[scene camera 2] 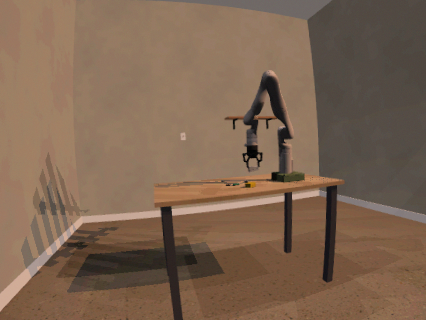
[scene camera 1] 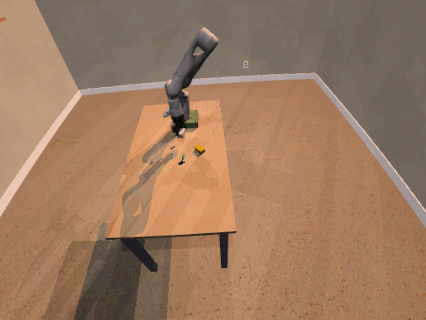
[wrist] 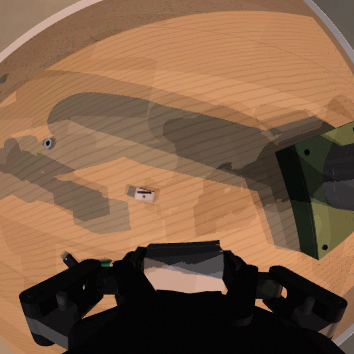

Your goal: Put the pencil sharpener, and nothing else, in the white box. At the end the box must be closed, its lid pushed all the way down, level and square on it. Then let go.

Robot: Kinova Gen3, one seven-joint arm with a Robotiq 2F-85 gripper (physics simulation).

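Frame: origin at the arm's base, x ahead, y left, z up, level; millimetres.
Seen in the pictures: gripper, fingertip midpoint: [scene camera 2: 253, 168] [scene camera 1: 180, 132] [wrist: 183, 259]; arm's base at its link origin: [scene camera 2: 285, 172] [scene camera 1: 184, 116] [wrist: 340, 177].
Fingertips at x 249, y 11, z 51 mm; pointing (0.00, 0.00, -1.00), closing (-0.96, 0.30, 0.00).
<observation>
Offsets run from my fingertips to a thing's top centre. Level surfaces: height alone.
My gripper [scene camera 1: 179, 131] [scene camera 2: 253, 166] [wrist: 183, 259] is shut on the white box {dx +2, dy +9, dz +14 mm} [scene camera 1: 181, 133] [wrist: 183, 279], held by its sides and raised above the table in scene camera 2. Whether this is the whole box or its lid part cannot be told; its underside and inside are hidden. The pencil sharpener {dx +35, dy -62, dz -91 mm} [scene camera 1: 172, 147] [wrist: 144, 195], a small silvery block with a dark blade slot and a screw, lies on the table. In the wrist view it is ahead of the fingers and left of the box, apart from both.
A small grey ring-like piece {dx +178, dy -180, dz -94 mm} [scene camera 1: 151, 162] [wrist: 48, 143] lies beyond the sharpener. A green and black item {dx +130, dy +24, dz -92 mm} [scene camera 1: 182, 159] and a yellow block {dx +66, dy +130, dz -77 mm} [scene camera 1: 199, 149] [scene camera 2: 250, 185] lie on the table {dz -102 mm} [scene camera 1: 200, 210]. The arm's green base [scene camera 1: 193, 120] [scene camera 2: 295, 176] [wrist: 305, 200] stands at one end.
</observation>
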